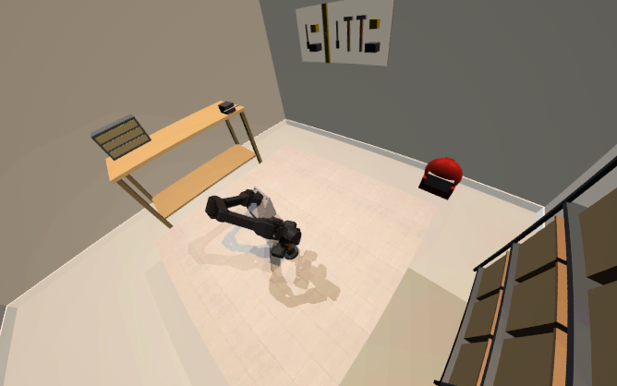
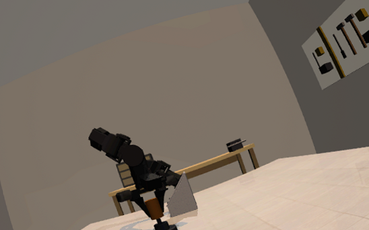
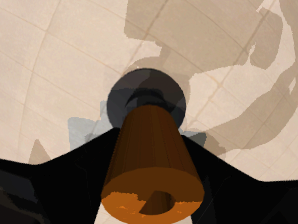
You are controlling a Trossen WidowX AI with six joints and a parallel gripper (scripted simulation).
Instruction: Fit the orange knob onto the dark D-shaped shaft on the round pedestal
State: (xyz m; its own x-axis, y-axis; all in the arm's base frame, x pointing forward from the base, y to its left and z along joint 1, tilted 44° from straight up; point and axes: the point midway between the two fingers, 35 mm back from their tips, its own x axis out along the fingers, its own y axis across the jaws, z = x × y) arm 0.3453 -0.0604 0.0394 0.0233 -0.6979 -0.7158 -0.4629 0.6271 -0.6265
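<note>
Now: gripper tip 2 cm below the orange knob. The rest, counted from my gripper tip: short shaft 4 cm below.
</note>
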